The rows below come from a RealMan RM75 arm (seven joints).
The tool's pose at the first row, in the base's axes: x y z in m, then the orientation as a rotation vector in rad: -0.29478, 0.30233, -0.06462, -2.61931, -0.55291, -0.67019
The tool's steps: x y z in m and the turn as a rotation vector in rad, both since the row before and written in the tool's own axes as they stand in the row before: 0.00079, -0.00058, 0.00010, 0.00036, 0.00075, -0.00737; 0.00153, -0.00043, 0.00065, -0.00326, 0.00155, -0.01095; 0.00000, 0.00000, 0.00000, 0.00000, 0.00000, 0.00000; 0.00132, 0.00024, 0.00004, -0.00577, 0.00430, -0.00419; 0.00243, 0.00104, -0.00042, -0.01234, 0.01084, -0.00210; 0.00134, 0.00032, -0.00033, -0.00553, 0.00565, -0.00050; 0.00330, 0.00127, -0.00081, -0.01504, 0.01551, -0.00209; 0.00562, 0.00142, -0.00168, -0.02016, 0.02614, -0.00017; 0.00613, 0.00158, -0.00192, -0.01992, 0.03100, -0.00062; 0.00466, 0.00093, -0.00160, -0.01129, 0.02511, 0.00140; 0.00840, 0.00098, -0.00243, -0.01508, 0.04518, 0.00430; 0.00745, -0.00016, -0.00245, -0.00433, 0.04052, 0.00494; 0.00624, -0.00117, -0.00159, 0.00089, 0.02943, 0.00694
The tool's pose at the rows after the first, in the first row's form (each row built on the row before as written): -0.29437, 0.30309, -0.06414, -2.61781, -0.56267, -0.67327; -0.29310, 0.30418, -0.06376, -2.61883, -0.57632, -0.68010; -0.29310, 0.30418, -0.06376, -2.61883, -0.57632, -0.68010; -0.29192, 0.30438, -0.06316, -2.62157, -0.57958, -0.68952; -0.28965, 0.30402, -0.06178, -2.62732, -0.57678, -0.70971; -0.28857, 0.30399, -0.06086, -2.62950, -0.57469, -0.71966; -0.28570, 0.30350, -0.05870, -2.63513, -0.56988, -0.74718; -0.28136, 0.30315, -0.05452, -2.63969, -0.55822, -0.79025; -0.27679, 0.30265, -0.04977, -2.64068, -0.54571, -0.83966; -0.27363, 0.30240, -0.04589, -2.63667, -0.53417, -0.87678; -0.26819, 0.30265, -0.03898, -2.62370, -0.51229, -0.94026; -0.26422, 0.30350, -0.03227, -2.60281, -0.49410, -0.99190; -0.26126, 0.30519, -0.02668, -2.58351, -0.47780, -1.02596
